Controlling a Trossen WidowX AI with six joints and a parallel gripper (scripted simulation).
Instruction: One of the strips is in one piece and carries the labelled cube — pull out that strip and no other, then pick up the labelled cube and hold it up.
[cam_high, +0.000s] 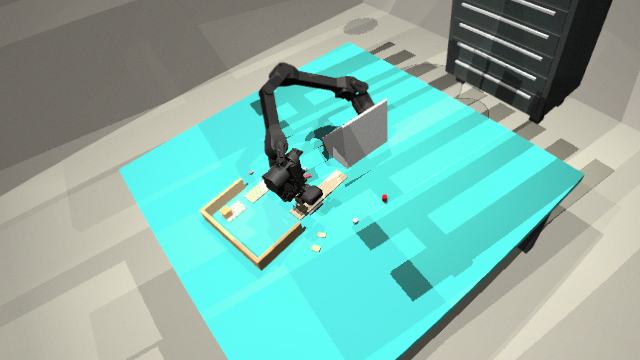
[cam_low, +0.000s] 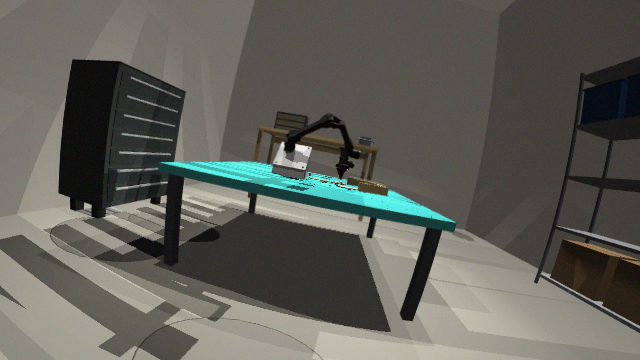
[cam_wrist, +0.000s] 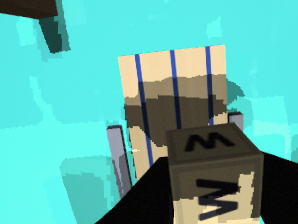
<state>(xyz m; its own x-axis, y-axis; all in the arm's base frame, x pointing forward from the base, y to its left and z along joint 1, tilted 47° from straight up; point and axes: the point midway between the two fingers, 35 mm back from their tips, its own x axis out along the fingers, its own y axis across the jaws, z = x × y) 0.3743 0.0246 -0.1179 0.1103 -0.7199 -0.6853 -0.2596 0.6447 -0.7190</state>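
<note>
Now: gripper tip 8 cm past the pale strip, 1 cm to the left of it and 3 cm above it. From my gripper tip the other things lie so: cream cube 1 cm above.
</note>
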